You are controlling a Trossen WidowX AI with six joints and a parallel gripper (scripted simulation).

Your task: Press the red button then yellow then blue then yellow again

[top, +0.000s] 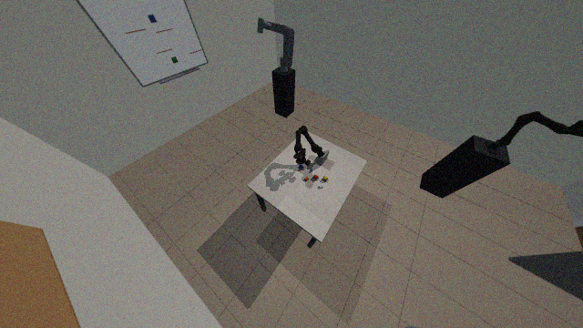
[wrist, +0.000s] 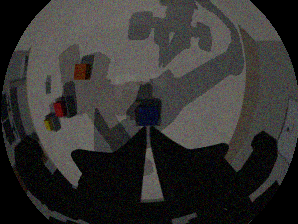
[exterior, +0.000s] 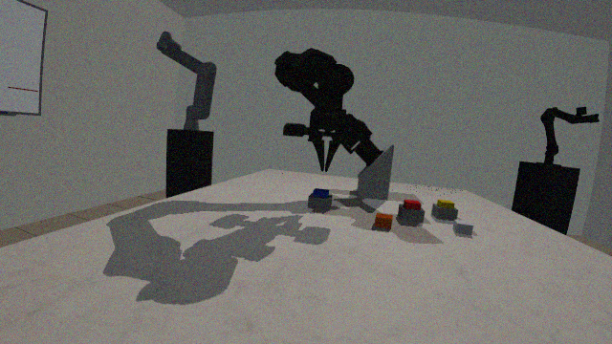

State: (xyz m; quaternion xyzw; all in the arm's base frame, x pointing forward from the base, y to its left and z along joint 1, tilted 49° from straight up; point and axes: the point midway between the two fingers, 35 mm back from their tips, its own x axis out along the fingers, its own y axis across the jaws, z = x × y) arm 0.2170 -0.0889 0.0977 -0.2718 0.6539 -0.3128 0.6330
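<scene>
My gripper tip is 50 mm above the blue button. Also, from my gripper tip: orange block: 130 mm to the left, 90 mm ahead, 70 mm below; red button: 200 mm to the left, 50 mm below, 20 mm ahead; yellow button: 290 mm to the left, 50 mm below, 20 mm behind.
</scene>
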